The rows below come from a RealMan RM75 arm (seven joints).
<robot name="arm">
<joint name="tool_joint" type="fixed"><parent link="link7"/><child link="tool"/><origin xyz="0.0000 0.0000 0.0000" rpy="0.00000 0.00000 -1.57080"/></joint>
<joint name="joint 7" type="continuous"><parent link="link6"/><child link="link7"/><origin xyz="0.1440 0.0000 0.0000" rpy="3.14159 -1.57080 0.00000"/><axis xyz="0 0 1"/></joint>
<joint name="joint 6" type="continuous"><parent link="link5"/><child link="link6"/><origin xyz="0.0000 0.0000 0.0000" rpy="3.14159 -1.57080 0.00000"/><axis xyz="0 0 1"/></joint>
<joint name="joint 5" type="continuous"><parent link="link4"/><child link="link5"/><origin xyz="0.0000 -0.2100 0.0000" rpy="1.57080 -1.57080 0.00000"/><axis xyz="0 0 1"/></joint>
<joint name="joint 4" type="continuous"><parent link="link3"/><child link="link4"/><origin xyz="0.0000 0.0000 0.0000" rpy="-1.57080 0.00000 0.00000"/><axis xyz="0 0 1"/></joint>
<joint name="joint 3" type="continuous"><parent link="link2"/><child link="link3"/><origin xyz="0.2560 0.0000 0.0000" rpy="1.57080 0.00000 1.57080"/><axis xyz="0 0 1"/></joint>
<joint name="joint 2" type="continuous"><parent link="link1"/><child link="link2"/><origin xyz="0.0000 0.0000 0.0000" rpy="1.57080 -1.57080 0.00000"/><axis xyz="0 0 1"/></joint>
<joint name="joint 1" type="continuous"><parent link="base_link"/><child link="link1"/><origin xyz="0.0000 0.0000 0.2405" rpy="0.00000 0.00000 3.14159"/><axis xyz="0 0 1"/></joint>
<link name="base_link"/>
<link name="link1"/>
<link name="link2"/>
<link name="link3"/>
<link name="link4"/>
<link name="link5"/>
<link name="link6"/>
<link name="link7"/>
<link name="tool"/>
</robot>
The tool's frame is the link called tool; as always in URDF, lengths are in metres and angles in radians. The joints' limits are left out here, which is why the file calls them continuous.
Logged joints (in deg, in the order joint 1, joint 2, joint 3, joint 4, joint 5, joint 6, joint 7), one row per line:
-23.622 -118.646 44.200 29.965 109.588 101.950 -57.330
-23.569 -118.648 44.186 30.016 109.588 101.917 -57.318
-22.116 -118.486 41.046 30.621 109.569 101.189 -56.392
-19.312 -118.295 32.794 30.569 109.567 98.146 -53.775
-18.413 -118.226 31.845 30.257 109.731 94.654 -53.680
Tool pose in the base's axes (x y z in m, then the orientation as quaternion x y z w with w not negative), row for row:
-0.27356 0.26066 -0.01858 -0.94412 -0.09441 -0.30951 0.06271
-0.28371 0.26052 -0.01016 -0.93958 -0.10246 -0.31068 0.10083
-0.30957 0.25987 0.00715 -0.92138 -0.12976 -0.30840 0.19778
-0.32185 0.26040 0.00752 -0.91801 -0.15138 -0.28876 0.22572
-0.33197 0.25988 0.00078 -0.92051 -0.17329 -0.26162 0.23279
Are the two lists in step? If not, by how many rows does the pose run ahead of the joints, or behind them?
The pose runs 1 row ahead of the joints: the pose in row i belongs to the joints in row i + 1.
